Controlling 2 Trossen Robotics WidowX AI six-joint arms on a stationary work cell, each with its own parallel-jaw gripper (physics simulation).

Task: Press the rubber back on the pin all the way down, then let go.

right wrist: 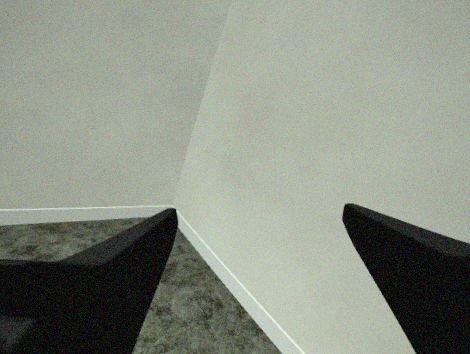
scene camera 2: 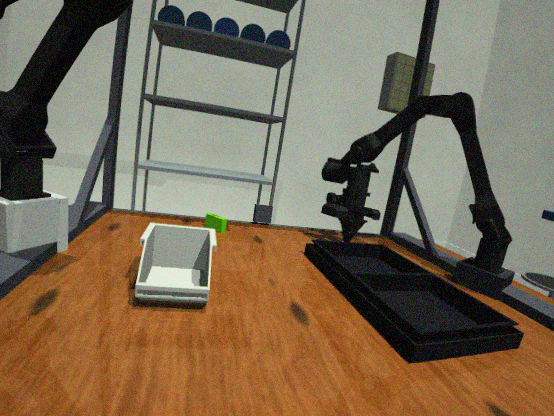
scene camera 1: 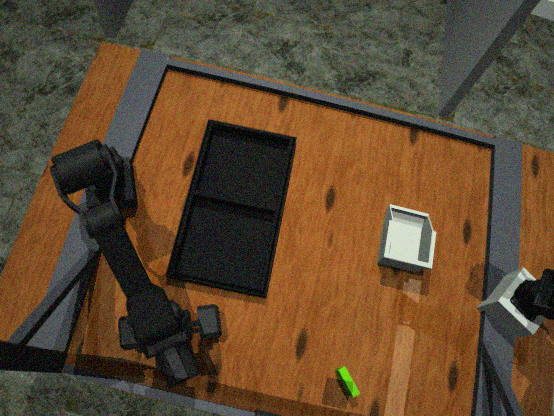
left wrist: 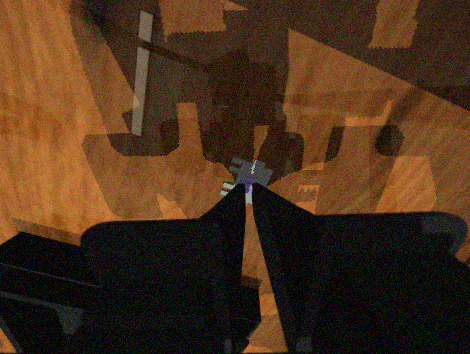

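Seen in the pictures: left gripper, between the fingertips: (left wrist: 247, 190); right gripper, between the fingertips: (right wrist: 259, 214); left arm's base, origin of its link: (scene camera 2: 486, 267) (scene camera 1: 108, 181); right arm's base, origin of its link: (scene camera 2: 21, 194) (scene camera 1: 528, 300).
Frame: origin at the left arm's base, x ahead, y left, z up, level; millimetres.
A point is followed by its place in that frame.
My left gripper (scene camera 2: 348, 239) {x 92, y -329, z -45 mm} (left wrist: 247, 190) {x 92, y -329, z -45 mm} points down near the far end of the black tray. It is shut on the small purple rubber back (left wrist: 248, 183) {x 92, y -336, z -41 mm} at its fingertips. The pin (left wrist: 262, 174) {x 83, y -339, z -46 mm} shows below them in the left wrist view as a small flat grey shape with light edges, on or close to the wooden table. The fingertips cover part of the rubber back, so how far down it sits cannot be seen. In scene camera 1 the arm hides the fingertips and the pin. My right gripper (right wrist: 259, 214) {x 1116, y -497, z 368 mm} is open and empty, facing the walls.
A black two-part tray (scene camera 1: 231, 287) {x 218, y -266, z -45 mm} (scene camera 2: 462, 347) {x 354, y 75, z -33 mm} stands beside the left arm. An open white bin (scene camera 1: 407, 242) {x 622, y -246, z -43 mm} (scene camera 2: 172, 294) {x 636, y -183, z -26 mm} stands farther across the table (scene camera 1: 340, 280) {x 450, y -297, z -48 mm}. A small green block (scene camera 1: 348, 382) {x 405, y -504, z -13 mm} (scene camera 2: 215, 223) {x 412, y -494, z -29 mm} lies apart. A white boxy piece (scene camera 1: 511, 321) {x 769, y -470, z 21 mm} (scene camera 2: 35, 222) {x 787, y -392, z 12 mm} shows with a dark arm.
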